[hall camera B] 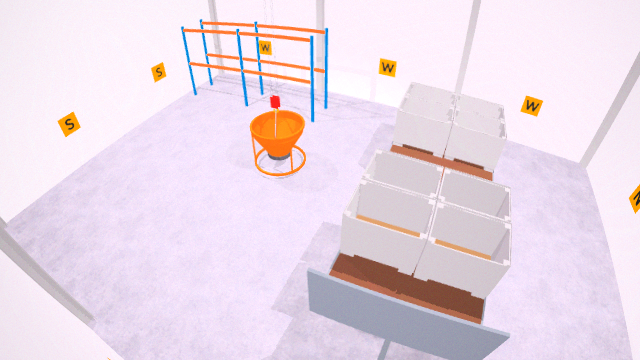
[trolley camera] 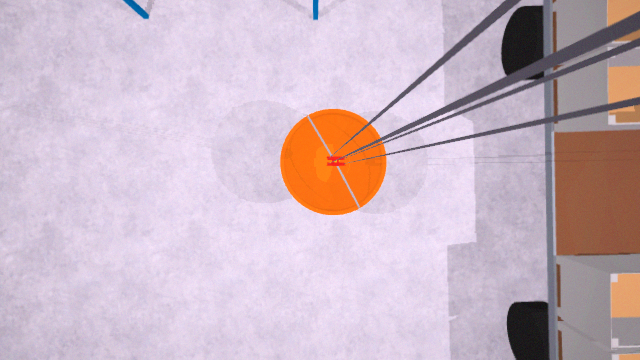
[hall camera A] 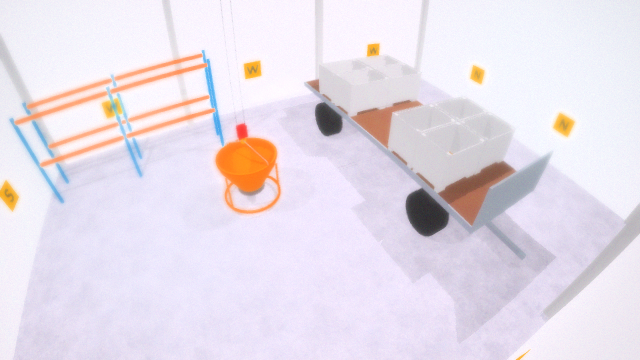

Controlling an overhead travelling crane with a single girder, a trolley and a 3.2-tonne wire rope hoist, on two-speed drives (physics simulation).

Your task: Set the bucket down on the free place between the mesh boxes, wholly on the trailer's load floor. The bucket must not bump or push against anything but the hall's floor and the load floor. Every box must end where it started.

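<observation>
The orange bucket [hall camera A: 250, 176] [hall camera B: 278, 143] [trolley camera: 305, 175] hangs upright from the hook under the red hook block; a thin ring shadow shows just below its foot ring in hall camera B, so it seems slightly off the floor. The hook [hall camera A: 243, 139] [hall camera B: 276, 109] [trolley camera: 335, 161] holds the bucket's grey bail. The bucket is beside the trailer, apart from it. The trailer's brown load floor [hall camera A: 372, 125] [hall camera B: 425, 156] [trolley camera: 595, 195] shows between two groups of pale mesh boxes, the far group [hall camera A: 350, 90] [hall camera B: 420, 125] and the near group [hall camera A: 420, 155] [hall camera B: 380, 237].
A blue and orange rack [hall camera A: 175, 121] [hall camera B: 312, 80] stands behind the bucket near the wall; its post feet show at the top of the trolley camera view. The trailer has black wheels [hall camera A: 427, 212] [trolley camera: 525, 42] and a grey end board [hall camera A: 515, 187] [hall camera B: 400, 315] beyond the near boxes.
</observation>
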